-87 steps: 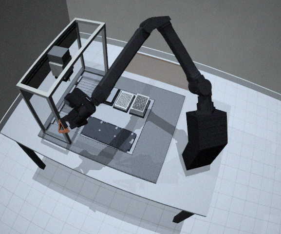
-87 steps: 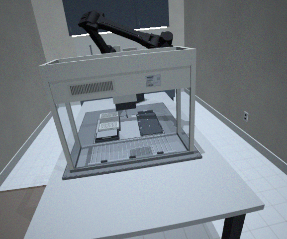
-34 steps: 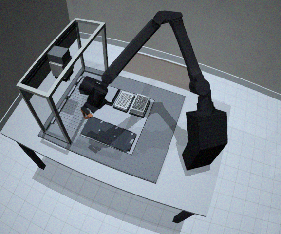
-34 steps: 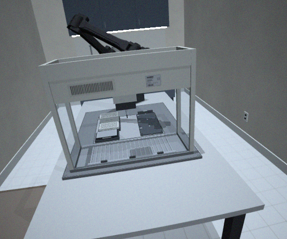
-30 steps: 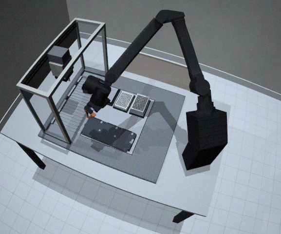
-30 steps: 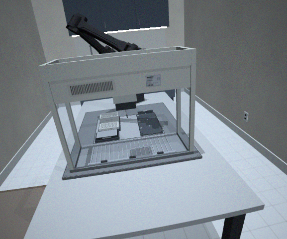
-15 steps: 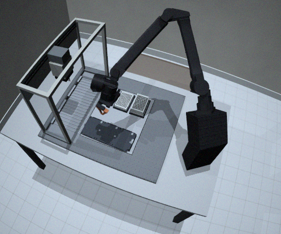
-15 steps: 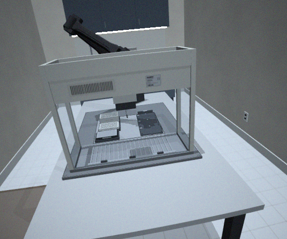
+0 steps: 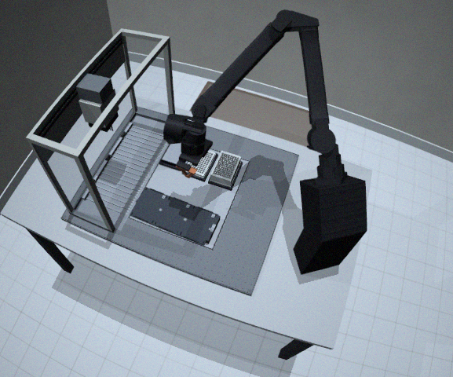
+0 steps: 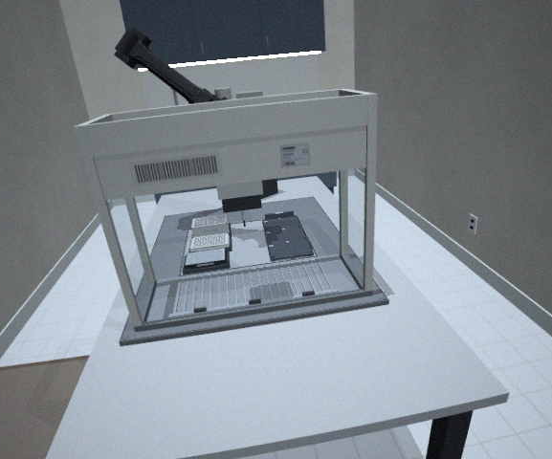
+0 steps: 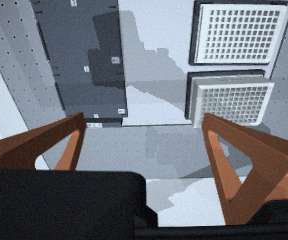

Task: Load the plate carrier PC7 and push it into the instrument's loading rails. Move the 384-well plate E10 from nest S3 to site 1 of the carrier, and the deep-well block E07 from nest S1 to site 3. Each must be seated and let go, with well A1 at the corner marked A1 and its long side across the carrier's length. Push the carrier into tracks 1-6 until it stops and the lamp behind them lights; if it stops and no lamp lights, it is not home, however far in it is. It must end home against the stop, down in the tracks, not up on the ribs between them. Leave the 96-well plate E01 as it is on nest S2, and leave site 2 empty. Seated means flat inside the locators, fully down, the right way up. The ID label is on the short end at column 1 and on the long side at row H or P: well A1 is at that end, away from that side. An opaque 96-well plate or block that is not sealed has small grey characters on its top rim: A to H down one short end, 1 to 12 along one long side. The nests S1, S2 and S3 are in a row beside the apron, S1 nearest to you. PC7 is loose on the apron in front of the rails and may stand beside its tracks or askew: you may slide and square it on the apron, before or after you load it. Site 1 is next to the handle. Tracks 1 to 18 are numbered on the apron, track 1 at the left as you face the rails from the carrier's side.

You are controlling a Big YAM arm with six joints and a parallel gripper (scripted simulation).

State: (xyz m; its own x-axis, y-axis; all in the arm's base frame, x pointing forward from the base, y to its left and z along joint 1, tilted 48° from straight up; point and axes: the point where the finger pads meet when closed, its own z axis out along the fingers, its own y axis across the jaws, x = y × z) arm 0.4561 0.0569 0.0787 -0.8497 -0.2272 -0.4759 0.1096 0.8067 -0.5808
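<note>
The nest S1 lies 200 mm below my hand, 140 mm to the right of it and 80 mm behind it. From my hand the other things lie so: dark carrier PC7: 190 mm below, 110 mm to the left, 50 mm ahead; then dark nest S3: 200 mm below, 170 mm to the right, 140 mm ahead.
</note>
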